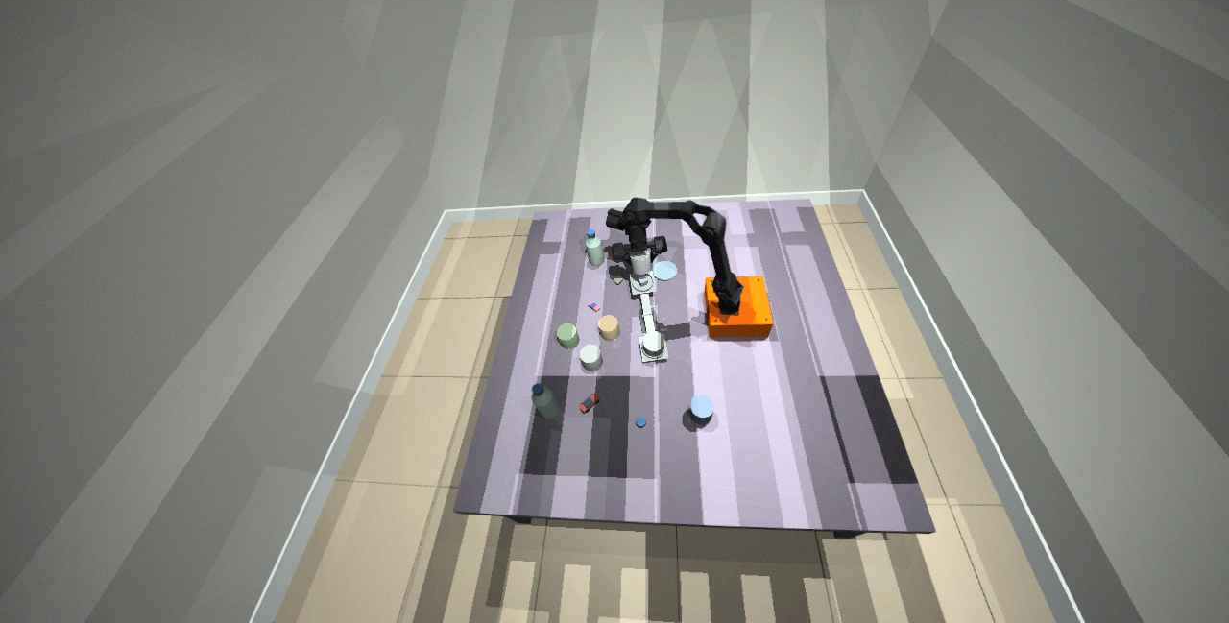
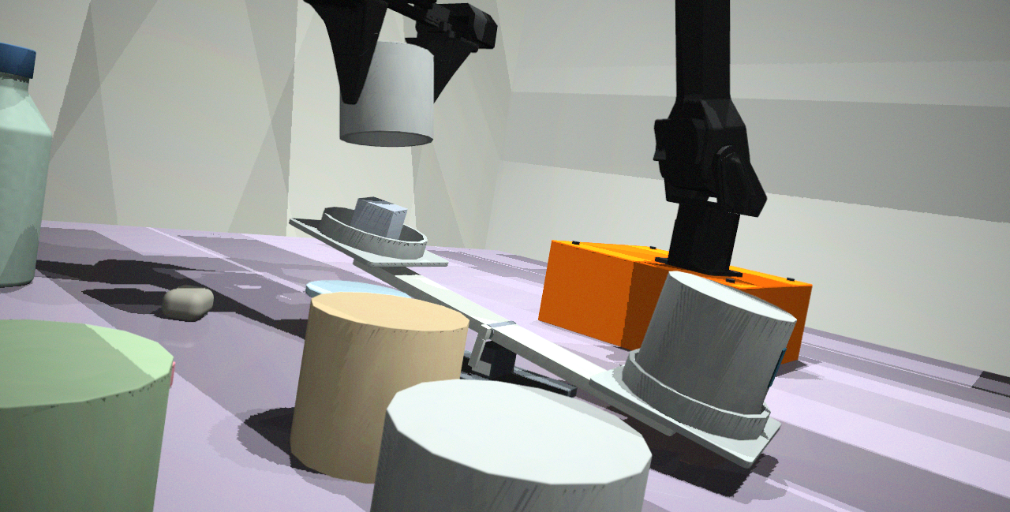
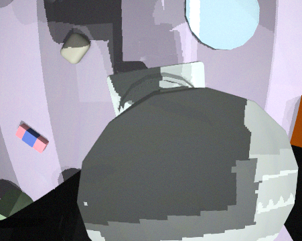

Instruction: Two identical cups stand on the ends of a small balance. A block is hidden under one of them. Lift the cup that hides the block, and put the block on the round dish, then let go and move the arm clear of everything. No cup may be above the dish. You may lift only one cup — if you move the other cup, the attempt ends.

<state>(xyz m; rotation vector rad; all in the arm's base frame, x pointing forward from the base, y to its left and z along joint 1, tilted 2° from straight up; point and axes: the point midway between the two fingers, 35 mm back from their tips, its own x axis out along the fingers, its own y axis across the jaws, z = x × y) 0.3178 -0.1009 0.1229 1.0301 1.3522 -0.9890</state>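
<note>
Right now my gripper tip is 7 cm past the pale blue round dish, 11 cm to the left of it and 17 cm above it. From my gripper tip the other things lie so: small grey lump: 11 cm ahead, 4 cm to the right, 16 cm below; tan cylinder: 8 cm ahead, 19 cm to the left, 13 cm below; pink-and-blue eraser: 18 cm ahead, 9 cm to the left, 16 cm below.
</note>
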